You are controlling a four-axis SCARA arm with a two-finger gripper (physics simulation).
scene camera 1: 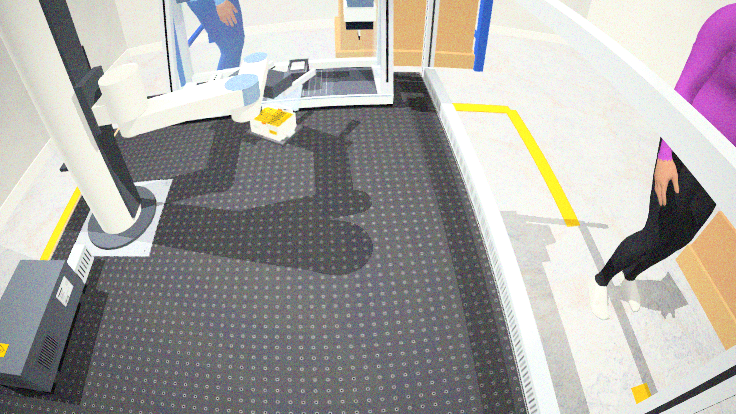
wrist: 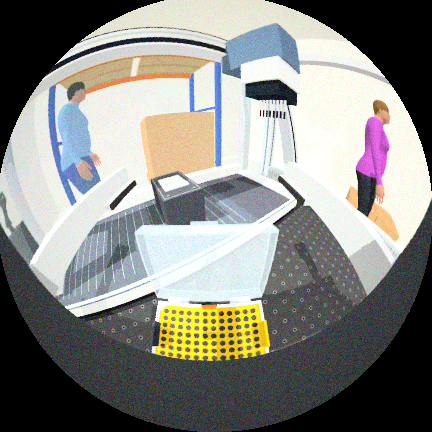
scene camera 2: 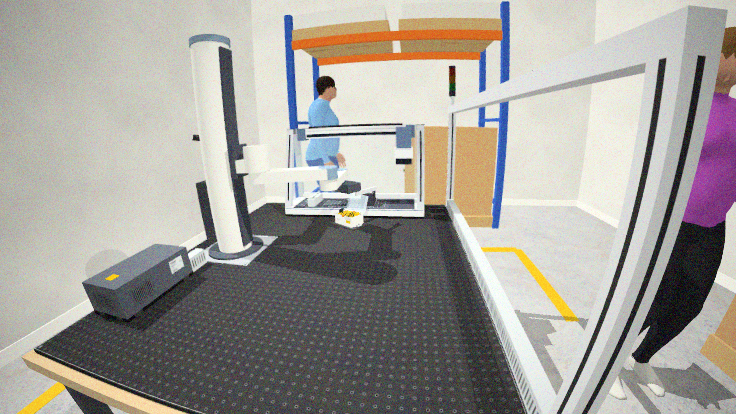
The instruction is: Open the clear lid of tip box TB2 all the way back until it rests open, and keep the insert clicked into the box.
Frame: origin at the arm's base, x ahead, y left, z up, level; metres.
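Seen in the pictures: gripper, fingertip midpoint: (scene camera 1: 292, 67) (wrist: 204, 167) (scene camera 2: 363, 186); arm's base, link origin: (scene camera 1: 123, 219) (scene camera 2: 236, 249).
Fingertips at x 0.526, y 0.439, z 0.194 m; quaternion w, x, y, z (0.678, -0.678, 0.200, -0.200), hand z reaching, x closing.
Note:
Offsets run from my fingertips to a thing's top centre. "pt": to the spot under its first point.
Tip box TB2 {dz -0.115, dx -0.065, dy -0.098 m} (scene camera 1: 267, 131) (scene camera 2: 345, 221) is a small white box on the dark perforated deck, in front of the framed machine. Its yellow insert {dz -0.107, dx -0.065, dy -0.098 m} (scene camera 1: 273, 116) (scene camera 2: 349, 213) (wrist: 210, 330) sits level inside the box. The clear lid {pt dz -0.080, dx -0.025, dy -0.038 m} (wrist: 207, 265) is raised from the hinge edge and leans back, away from the insert; its exact angle is hard to tell. My gripper (wrist: 204, 167) is open and empty. In the wrist view its two white fingers with black pads stand wide apart, one on each side beyond the lid, with a visible gap. The box's near edge is hidden in the wrist view.
The framed machine (scene camera 1: 339, 100) (scene camera 2: 419, 169) stands just behind the box. A black block with a pale top {pt dz -0.063, dx +0.006, dy +0.147 m} (scene camera 1: 298, 64) (wrist: 180, 197) stands on its deck. A grey control box {pt dz -0.066, dx -0.582, dy -0.844 m} (scene camera 1: 36, 314) (scene camera 2: 136, 280) is near the arm's column. A white rail (scene camera 1: 470, 169) runs along the right.

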